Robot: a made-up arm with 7 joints.
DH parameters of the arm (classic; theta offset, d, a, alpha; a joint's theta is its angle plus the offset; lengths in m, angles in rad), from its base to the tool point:
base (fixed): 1.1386 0 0.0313 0
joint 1: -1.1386 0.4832 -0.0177 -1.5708
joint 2: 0 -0.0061 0.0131 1.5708
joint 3: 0 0.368 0.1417 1.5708
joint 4: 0 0.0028 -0.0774 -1.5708
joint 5: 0 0.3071 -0.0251 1.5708
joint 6: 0 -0.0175 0.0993 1.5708
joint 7: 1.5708 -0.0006 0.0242 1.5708
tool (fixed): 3.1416 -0.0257 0 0
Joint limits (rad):
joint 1: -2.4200..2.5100
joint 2: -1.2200..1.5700
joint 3: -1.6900..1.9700
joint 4: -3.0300..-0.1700
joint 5: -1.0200..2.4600
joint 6: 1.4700..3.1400
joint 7: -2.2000..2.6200
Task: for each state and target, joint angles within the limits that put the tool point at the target. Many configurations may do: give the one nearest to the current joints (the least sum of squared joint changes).
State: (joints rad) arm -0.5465 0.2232 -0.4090 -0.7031 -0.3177 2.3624 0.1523
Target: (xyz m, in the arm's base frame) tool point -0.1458 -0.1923 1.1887
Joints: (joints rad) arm -0.8510 -0.3744 -0.7581 -1.2291 -0.3861 2.6408 0.2982
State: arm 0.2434 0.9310 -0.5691 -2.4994 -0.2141 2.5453 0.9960
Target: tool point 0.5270 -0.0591 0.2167
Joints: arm 0.2691 1.0480 -0.5084 -2.1910 -0.1801 2.5477 1.0090
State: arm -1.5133 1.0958 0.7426 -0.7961 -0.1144 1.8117 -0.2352
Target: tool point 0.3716 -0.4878 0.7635
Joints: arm -1.6502 0.4106 0.8929 -1.5963 -0.1008 1.5182 -0.0643
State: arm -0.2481 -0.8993 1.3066 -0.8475 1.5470 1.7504 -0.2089
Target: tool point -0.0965 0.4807 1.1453
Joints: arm -0.6346 -0.7005 1.2286 -0.6687 1.4172 1.7018 -0.7275
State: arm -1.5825 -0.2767 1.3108 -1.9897 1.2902 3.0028 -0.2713
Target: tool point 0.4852 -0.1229 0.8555
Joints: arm -1.4968 0.0093 1.3956 -1.8576 1.1748 2.8081 -0.3097
